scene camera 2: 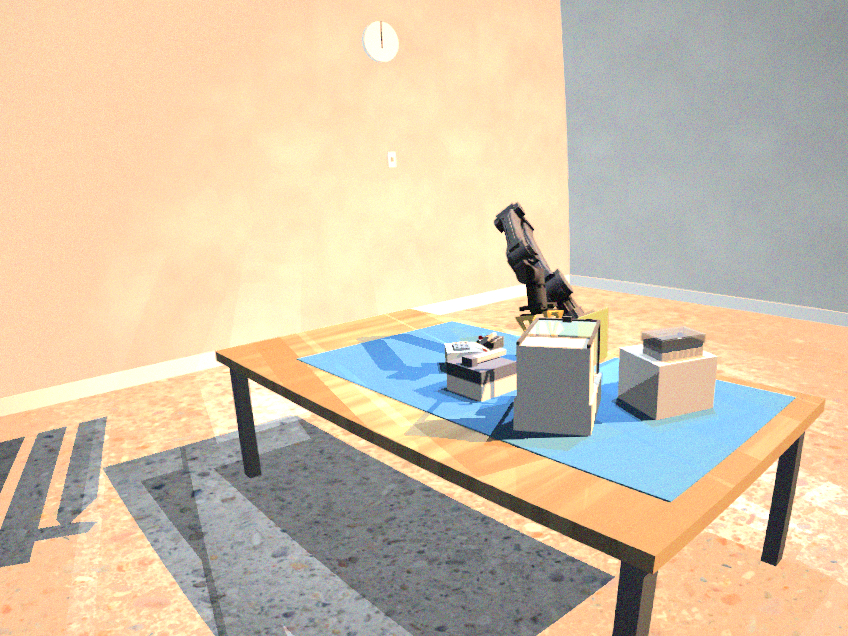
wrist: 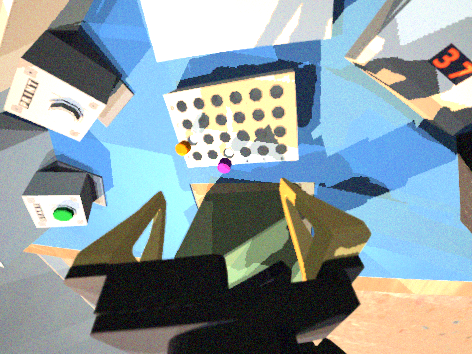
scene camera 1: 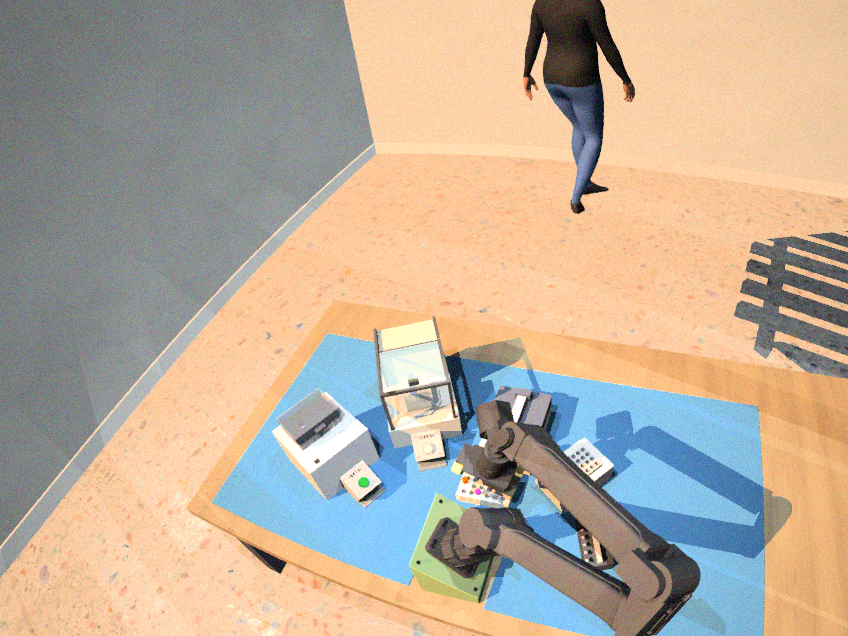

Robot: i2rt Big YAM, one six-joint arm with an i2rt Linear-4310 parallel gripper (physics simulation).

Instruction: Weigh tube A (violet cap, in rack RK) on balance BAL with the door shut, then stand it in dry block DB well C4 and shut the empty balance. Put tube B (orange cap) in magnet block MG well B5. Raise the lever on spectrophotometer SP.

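My gripper (scene camera 1: 488,472) (wrist: 222,190) is open and empty, low over the near side of the white holed rack RK (wrist: 291,102). Tube A's violet cap (scene camera 1: 478,491) (wrist: 224,165) stands up in the rack's near row, just ahead of the space between the fingertips. Tube B's orange cap (scene camera 1: 465,479) (wrist: 183,148) stands at the rack's left edge. The balance BAL (scene camera 1: 400,436) (scene camera 2: 553,390) has a glass chamber; its door position is unclear. A white holed block (scene camera 1: 606,472), apparently DB, is right of the rack; a red "37" display (wrist: 452,62) shows in the wrist view. MG and SP cannot be named surely.
A white box (scene camera 1: 349,444) (scene camera 2: 684,386) with a clear lid stands left of the balance, a green button (scene camera 1: 363,482) (wrist: 63,214) before it. A dark-topped instrument (scene camera 1: 541,408) (scene camera 2: 479,376) is behind the rack. A dark holed block (scene camera 1: 594,549) lies partly under the arm. The green base (scene camera 1: 438,578) is nearby.
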